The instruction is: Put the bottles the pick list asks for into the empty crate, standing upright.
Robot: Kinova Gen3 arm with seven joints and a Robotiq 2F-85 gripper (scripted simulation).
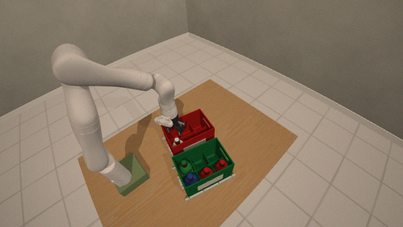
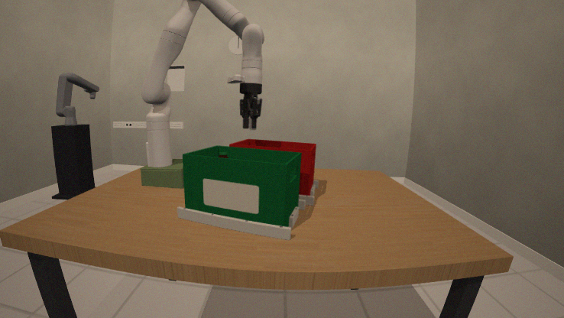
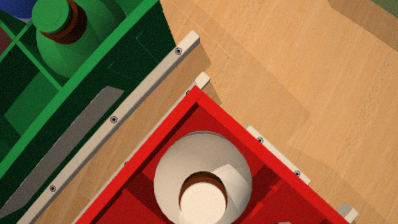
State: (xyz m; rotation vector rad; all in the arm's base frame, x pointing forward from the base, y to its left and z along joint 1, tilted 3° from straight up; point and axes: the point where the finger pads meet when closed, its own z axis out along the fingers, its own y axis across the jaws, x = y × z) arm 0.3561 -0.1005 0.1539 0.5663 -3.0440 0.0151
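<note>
My hand is 8 cm past the green-label bottle, 13 cm to the left of it and 15 cm above it. Round my hand: green crate: 2 cm behind, 20 cm to the right, 16 cm below; red crate: 9 cm ahead, 1 cm to the left, 16 cm below; white-labelled bottle: 15 cm below.
</note>
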